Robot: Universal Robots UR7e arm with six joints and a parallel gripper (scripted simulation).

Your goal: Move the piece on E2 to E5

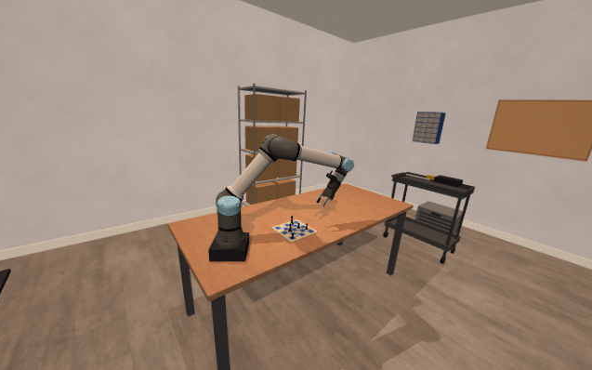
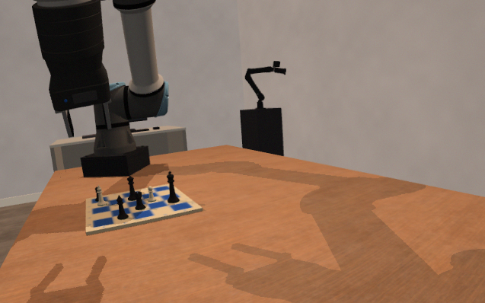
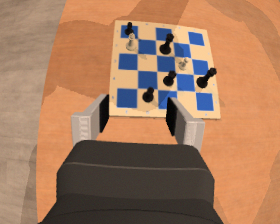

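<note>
Right now the white pawn is 190 mm behind my hand, 10 mm to the left of it and 160 mm below it. From my hand the other things lie so: blue-and-cream chessboard: 150 mm behind, 80 mm to the left, 190 mm below; then tall black chess piece: 110 mm behind, 150 mm to the left, 150 mm below.
</note>
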